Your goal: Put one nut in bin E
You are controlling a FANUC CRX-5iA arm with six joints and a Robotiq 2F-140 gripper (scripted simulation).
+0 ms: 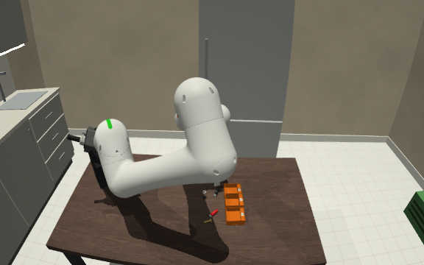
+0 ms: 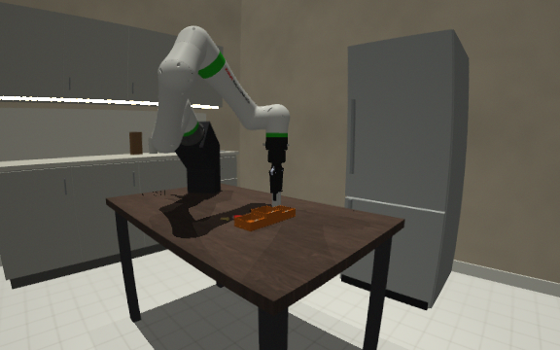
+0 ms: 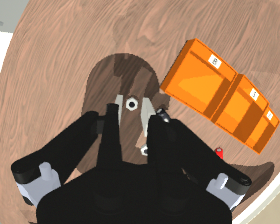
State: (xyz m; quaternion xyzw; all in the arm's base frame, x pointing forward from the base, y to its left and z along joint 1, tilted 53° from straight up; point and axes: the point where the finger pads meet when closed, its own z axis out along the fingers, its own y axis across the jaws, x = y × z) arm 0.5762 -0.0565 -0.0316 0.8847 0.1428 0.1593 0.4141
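Right now my hand is 1 cm past the dark cylinder, 6 cm to the left of it and 4 cm above it. The rest, counted from my hand: red piece: 7 cm behind, 19 cm to the right, 4 cm below; yellow screw: 10 cm behind, 23 cm to the right, 4 cm below.
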